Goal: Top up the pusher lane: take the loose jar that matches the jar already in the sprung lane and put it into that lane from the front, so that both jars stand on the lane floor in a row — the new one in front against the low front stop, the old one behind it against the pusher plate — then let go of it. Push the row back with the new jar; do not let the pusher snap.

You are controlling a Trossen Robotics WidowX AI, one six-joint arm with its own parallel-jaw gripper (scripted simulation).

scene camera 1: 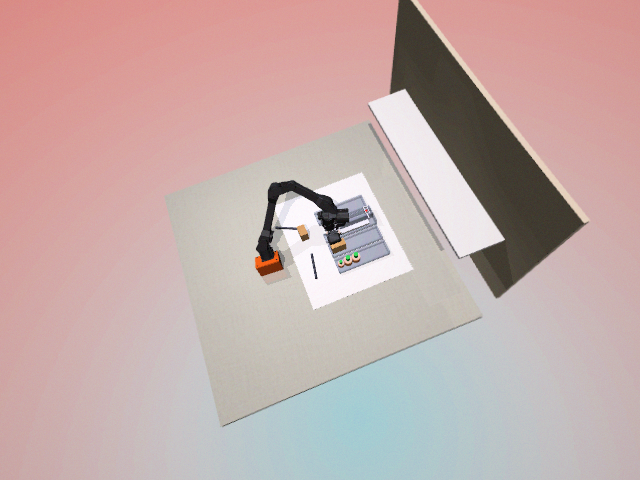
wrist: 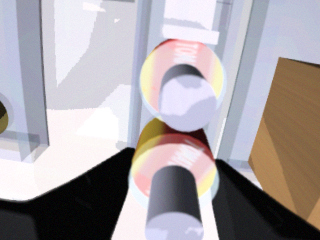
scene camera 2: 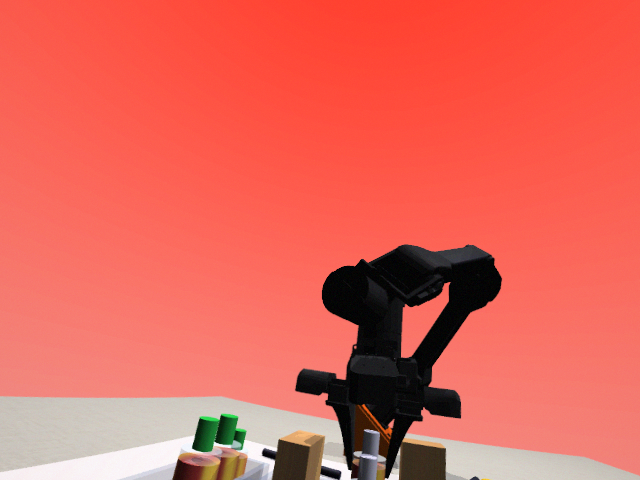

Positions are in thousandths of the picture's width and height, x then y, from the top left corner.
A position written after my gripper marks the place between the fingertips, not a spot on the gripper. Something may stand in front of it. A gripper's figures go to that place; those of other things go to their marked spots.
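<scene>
Here my gripper (wrist: 542, 673) is 11 cm from the lens, while a grey-capped jar (wrist: 570, 344) is 7 cm from the lens.
</scene>
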